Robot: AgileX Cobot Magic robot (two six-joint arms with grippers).
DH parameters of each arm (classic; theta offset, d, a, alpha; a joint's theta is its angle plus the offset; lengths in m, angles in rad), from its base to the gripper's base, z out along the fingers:
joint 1: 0 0.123 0 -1.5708
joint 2: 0.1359 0 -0.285 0
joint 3: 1.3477 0 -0.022 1.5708
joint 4: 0 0.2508 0 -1.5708
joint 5: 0 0 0.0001 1.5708
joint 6: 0 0.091 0 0
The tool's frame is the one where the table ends.
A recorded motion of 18 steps. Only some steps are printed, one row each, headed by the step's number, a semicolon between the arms.
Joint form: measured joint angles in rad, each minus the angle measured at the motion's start. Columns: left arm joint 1, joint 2, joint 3, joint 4, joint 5, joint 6; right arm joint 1, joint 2, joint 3, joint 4, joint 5, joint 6.
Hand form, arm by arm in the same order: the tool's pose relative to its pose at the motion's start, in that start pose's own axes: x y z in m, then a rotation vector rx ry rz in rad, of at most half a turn. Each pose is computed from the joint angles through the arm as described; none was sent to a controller.
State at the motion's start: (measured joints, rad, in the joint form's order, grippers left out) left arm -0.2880 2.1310 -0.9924 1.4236 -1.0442 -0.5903; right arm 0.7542 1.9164 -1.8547 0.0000 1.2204 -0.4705
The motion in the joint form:
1: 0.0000 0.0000 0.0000 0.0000 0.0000 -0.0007; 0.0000 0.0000 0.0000 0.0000 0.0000 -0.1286
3: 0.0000 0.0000 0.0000 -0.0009 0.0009 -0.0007; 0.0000 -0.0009 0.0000 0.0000 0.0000 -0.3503
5: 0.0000 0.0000 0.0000 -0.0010 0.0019 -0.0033; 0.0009 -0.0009 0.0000 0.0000 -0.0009 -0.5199
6: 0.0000 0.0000 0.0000 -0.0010 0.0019 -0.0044; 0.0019 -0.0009 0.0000 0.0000 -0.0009 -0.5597
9: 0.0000 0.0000 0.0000 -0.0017 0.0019 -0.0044; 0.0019 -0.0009 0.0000 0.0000 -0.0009 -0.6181
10: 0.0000 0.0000 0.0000 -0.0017 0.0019 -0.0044; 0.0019 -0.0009 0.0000 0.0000 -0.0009 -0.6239
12: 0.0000 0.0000 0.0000 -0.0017 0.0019 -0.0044; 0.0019 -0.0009 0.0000 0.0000 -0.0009 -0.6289
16: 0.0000 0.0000 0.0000 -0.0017 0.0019 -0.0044; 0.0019 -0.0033 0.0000 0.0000 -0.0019 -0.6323
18: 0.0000 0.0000 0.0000 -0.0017 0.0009 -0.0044; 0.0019 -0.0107 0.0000 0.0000 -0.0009 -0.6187
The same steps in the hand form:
1: 0.0000 0.0000 0.0000 0.0000 0.0000 -0.0007; 0.0000 0.0000 0.0000 0.0000 0.0000 -0.1286
3: 0.0000 0.0001 0.0000 -0.0011 0.0003 -0.0012; 0.0000 0.0000 -0.0004 0.0005 -0.0007 -0.3503
5: 0.0001 0.0002 0.0000 -0.0018 0.0011 -0.0038; -0.0002 0.0003 -0.0004 0.0010 -0.0016 -0.5207
6: 0.0001 0.0002 0.0000 -0.0018 0.0011 -0.0049; -0.0004 0.0007 -0.0004 0.0007 -0.0018 -0.5615
9: 0.0001 0.0002 0.0000 -0.0023 0.0008 -0.0053; -0.0004 0.0007 -0.0004 0.0008 -0.0018 -0.6199
10: 0.0001 0.0002 0.0000 -0.0023 0.0008 -0.0053; -0.0004 0.0007 -0.0004 0.0008 -0.0018 -0.6257
12: 0.0001 0.0002 0.0000 -0.0023 0.0008 -0.0053; -0.0004 0.0007 -0.0004 0.0008 -0.0018 -0.6307
16: 0.0001 0.0002 0.0000 -0.0023 0.0008 -0.0053; -0.0004 0.0007 -0.0015 0.0032 -0.0042 -0.6341
18: 0.0000 0.0002 0.0000 -0.0017 -0.0001 -0.0053; -0.0001 0.0008 -0.0049 0.0078 -0.0089 -0.6205

